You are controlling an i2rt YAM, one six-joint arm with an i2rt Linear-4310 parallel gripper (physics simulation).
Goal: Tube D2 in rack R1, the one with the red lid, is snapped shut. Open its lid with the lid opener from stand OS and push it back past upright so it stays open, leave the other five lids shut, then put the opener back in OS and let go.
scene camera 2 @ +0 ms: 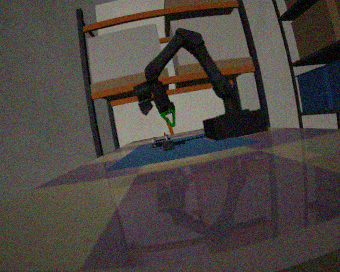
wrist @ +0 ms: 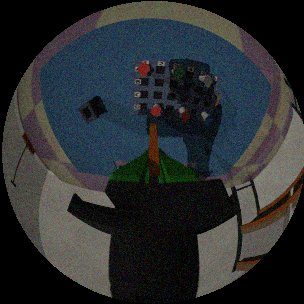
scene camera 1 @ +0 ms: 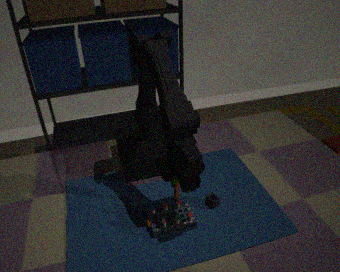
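Where they show: gripper, between the fingertips: (scene camera 2: 173,126) (wrist: 153,151) (scene camera 1: 174,185); arm's base, origin of its link: (scene camera 2: 232,114) (scene camera 1: 148,137).
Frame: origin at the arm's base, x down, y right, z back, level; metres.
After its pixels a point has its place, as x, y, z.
Note:
Rack R1 (scene camera 1: 168,237) (scene camera 2: 156,140) {0.058, 0.096, -0.363} (wrist: 150,89) {0.058, 0.013, -0.347} stands on the blue mat (scene camera 1: 101,229) {0.088, 0.253, -0.287} (wrist: 85,70) {0.088, -0.098, -0.408}. The red lid of tube D2 (wrist: 156,110) {0.030, 0.019, -0.326} (scene camera 1: 179,202) {0.034, 0.018, -0.327} is in the row nearest the arm; I cannot tell its angle. My gripper (wrist: 154,163) {0.007, 0.014, -0.281} (scene camera 1: 175,183) {0.007, 0.014, -0.281} (scene camera 2: 169,119), with green fingers, is shut on the orange lid opener (wrist: 153,138) {0.005, 0.014, -0.304} (scene camera 1: 176,191) {0.012, 0.016, -0.302} (scene camera 2: 170,130) {0.021, 0.010, -0.298}. It holds the opener pointing down, the tip just short of the D2 lid and a little above the rack. Stand OS (wrist: 92,109) {0.057, -0.081, -0.331} (scene camera 1: 212,200) {0.059, -0.088, -0.339}, a small dark cube, is empty beside the rack.
Other lids in the rack are red at A1 (wrist: 143,68) {0.040, 0.007, -0.379}, green (wrist: 178,73) {0.040, 0.046, -0.373}, grey (wrist: 208,80) {0.040, 0.085, -0.370}, red (wrist: 184,114) {0.040, 0.057, -0.316} and blue (wrist: 207,119) {0.040, 0.094, -0.311}. The arm's base (scene camera 2: 236,124) {0.041, -0.107, -0.044} sits at the mat's back edge. A shelf unit (scene camera 1: 181,54) (scene camera 2: 85,81) stands behind.

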